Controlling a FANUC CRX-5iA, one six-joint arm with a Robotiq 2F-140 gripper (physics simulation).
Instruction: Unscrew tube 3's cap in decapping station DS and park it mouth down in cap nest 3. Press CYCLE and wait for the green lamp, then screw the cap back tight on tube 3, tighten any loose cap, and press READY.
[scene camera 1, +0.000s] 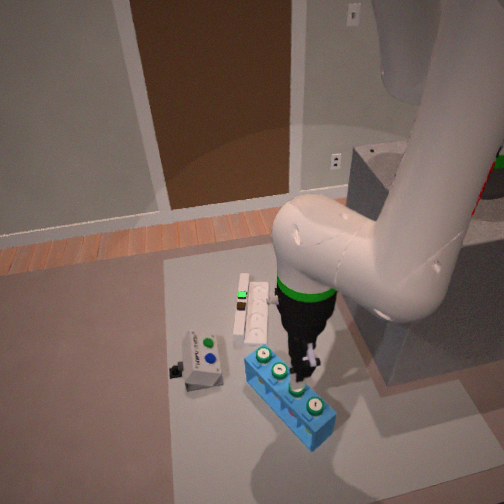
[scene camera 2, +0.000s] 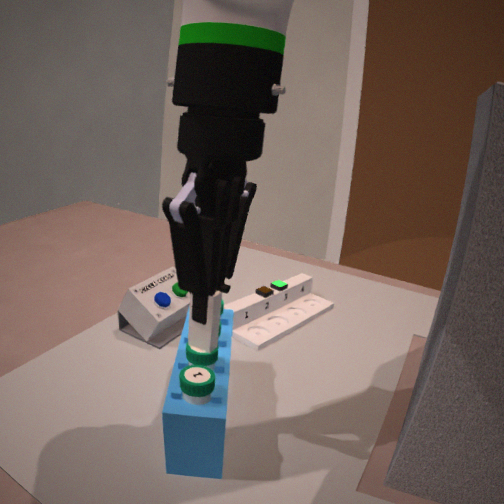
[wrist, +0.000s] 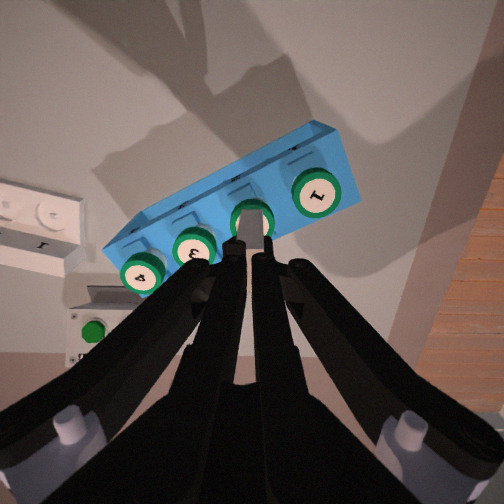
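Note:
The blue decapping rack (scene camera 1: 289, 401) holds tubes with green-rimmed white caps. Cap 3 (wrist: 194, 248) sits on tube 3, and caps 4 (wrist: 142, 272) and 1 (wrist: 316, 192) sit on theirs. My gripper (wrist: 250, 240) points straight down over the second tube's cap (scene camera 2: 202, 356), between caps 3 and 1. Its fingers are closed together and the pale pads are at that cap's top, hiding its number. The white cap nest tray (scene camera 2: 285, 315) shows no caps. A green lamp (scene camera 2: 279, 284) is lit on the strip beside it, next to a dark amber one (scene camera 2: 264, 290).
A grey button box (scene camera 1: 202, 361) with a green button (scene camera 1: 208, 342) and a blue button (scene camera 1: 210, 358) stands left of the rack. The grey robot pedestal (scene camera 1: 430, 310) is close on the right. My arm's elbow hangs over the nest tray.

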